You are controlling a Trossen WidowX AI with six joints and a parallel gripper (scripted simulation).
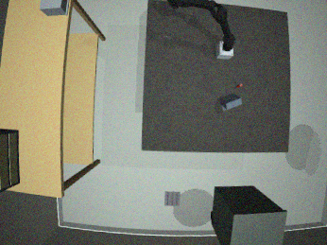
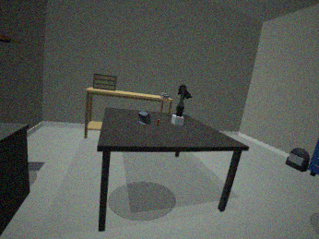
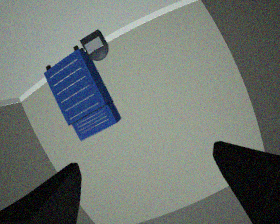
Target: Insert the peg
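My gripper tip is now 650 mm short of the red peg, 560 mm to the right of it and 270 mm above it. Also, from my gripper tip: sloped panel 780 mm ahead, 480 mm to the left, 270 mm below.
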